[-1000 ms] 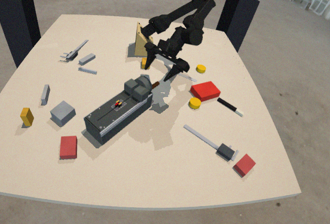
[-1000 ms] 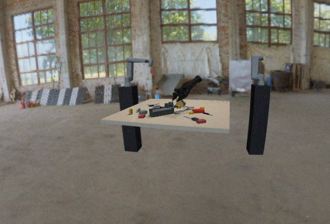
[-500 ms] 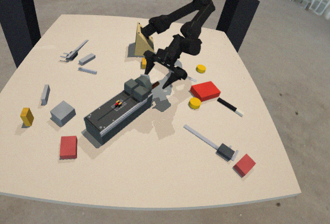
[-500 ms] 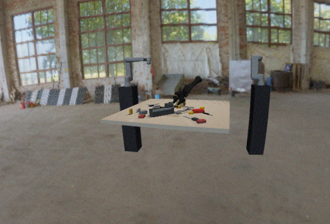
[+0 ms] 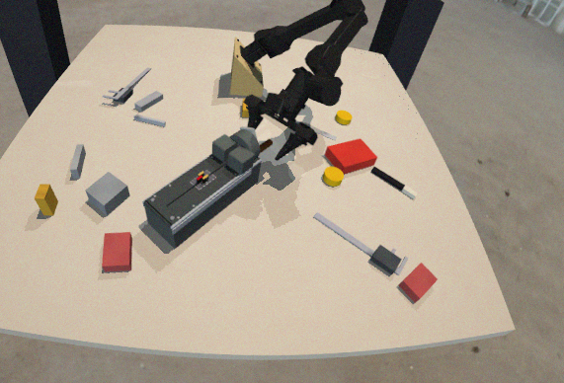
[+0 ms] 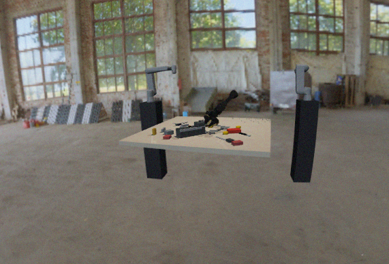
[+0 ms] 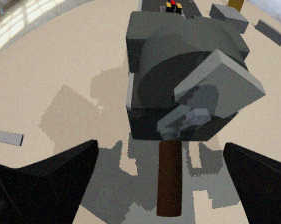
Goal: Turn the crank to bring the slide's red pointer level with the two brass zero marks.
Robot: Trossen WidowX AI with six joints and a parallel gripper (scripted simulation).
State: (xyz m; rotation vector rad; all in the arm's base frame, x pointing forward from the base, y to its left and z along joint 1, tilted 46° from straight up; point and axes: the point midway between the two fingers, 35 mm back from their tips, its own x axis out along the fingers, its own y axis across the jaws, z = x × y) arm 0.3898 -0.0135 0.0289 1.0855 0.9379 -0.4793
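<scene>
The crank lies 1 cm behind my gripper tip and 1 cm above it. From my gripper tip the other things lie so: brown handle: 2 cm behind, 1 cm to the left; grey bar: 16 cm behind, 18 cm to the left, 7 cm below; red pointer: 10 cm ahead, 14 cm to the right, 2 cm above.
</scene>
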